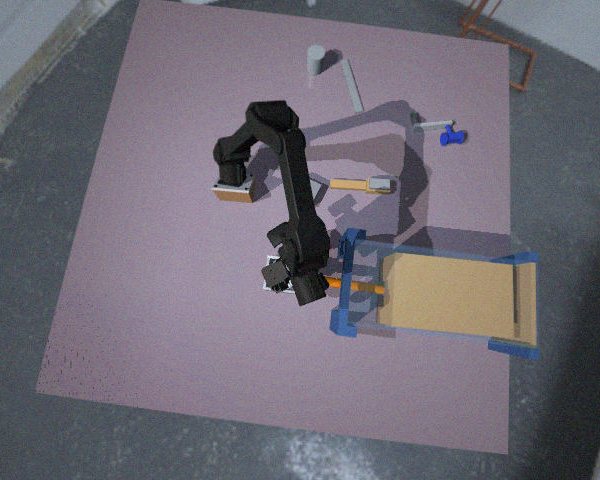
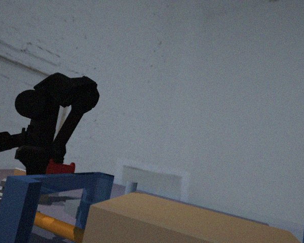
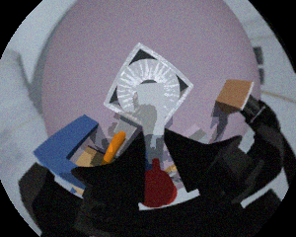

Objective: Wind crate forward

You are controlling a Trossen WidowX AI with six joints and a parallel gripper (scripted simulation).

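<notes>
My gripper tip is now 1 cm short of the red-knobbed crank handle, 1 cm to the right of it and 1 cm below it. From my gripper tip the other things lie so: red knob: 4 cm ahead, 4 cm to the left, 4 cm above; blue steel frame: 12 cm ahead, 2 cm to the right, 1 cm above; grey block: 3 cm behind, 23 cm to the left, 8 cm below.
</notes>
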